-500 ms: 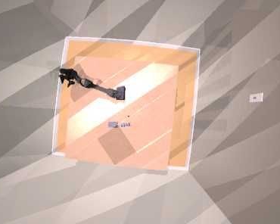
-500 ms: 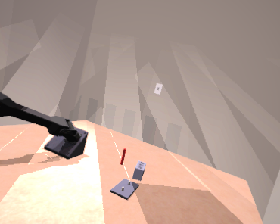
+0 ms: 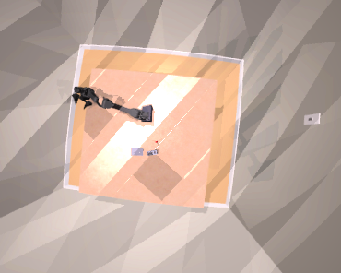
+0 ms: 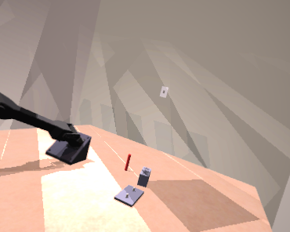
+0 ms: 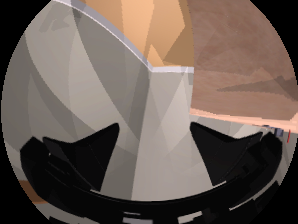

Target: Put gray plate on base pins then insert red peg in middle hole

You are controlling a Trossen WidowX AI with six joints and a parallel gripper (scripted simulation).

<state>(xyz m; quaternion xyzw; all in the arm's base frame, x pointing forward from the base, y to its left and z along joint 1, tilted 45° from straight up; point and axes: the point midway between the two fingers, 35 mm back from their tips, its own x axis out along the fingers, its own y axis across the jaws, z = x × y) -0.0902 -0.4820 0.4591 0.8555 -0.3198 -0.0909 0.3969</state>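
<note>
The gray plate is 41 cm ahead of my gripper tip, 75 cm to the left of it and 1 cm below it. Round my gripper tip: red peg: 30 cm ahead, 79 cm to the left, 1 cm below; then dark base: 41 cm ahead, 60 cm to the left, 4 cm below.
</note>
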